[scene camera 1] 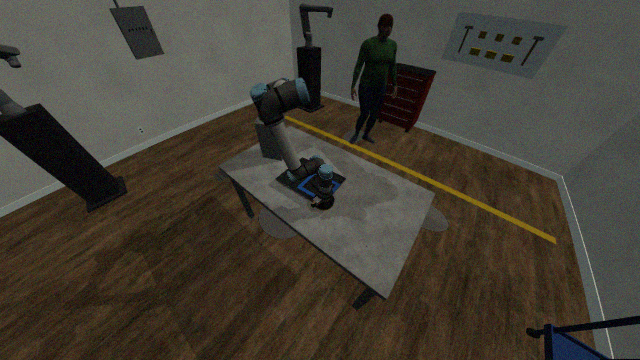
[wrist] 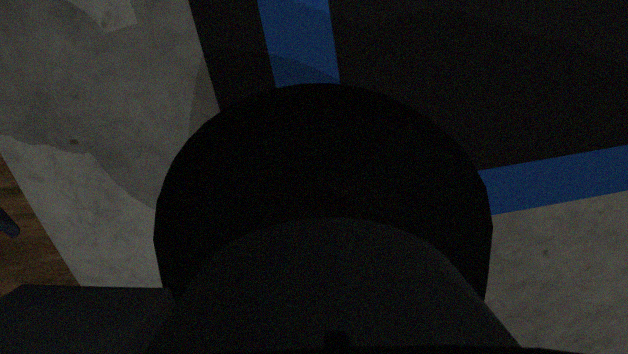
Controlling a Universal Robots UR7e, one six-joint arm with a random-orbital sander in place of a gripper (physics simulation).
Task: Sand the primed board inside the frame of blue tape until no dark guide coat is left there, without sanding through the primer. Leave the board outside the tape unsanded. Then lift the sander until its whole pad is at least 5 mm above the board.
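Frame: origin at the arm's base, x back, y right, z up, level; millimetres.
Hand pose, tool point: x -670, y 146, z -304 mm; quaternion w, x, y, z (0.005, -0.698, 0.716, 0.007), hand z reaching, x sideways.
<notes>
After its pixels a point has its place.
The dark board [scene camera 1: 287, 178] @(x -344, y 163, z -304 mm) [wrist: 475, 75] @(x -603, y 80, z -305 mm) lies on the table. The blue tape [scene camera 1: 306, 188] [wrist: 555, 179] @(x -650, y 33, z -304 mm) frames a part of it that looks uniformly dark in the wrist view; no lighter sanded patch shows. A dark strip of board lies outside the tape at the left. My sander [scene camera 1: 326, 202] [wrist: 320, 160] is at the board's near edge, and its round black pad hides a corner of the tape in the wrist view. Part of the pad overhangs the table beyond the board. The gap between pad and board cannot be judged. The sander has no fingers.
The grey table [scene camera 1: 350, 240] @(x -936, y 222, z -348 mm) carries the arm's base block. A person [scene camera 1: 379, 65] in green stands behind the yellow floor line [scene camera 1: 450, 190], before a red tool cabinet [scene camera 1: 410, 95]. Black pedestals [scene camera 1: 60, 155] [scene camera 1: 309, 75] stand at the left and back.
</notes>
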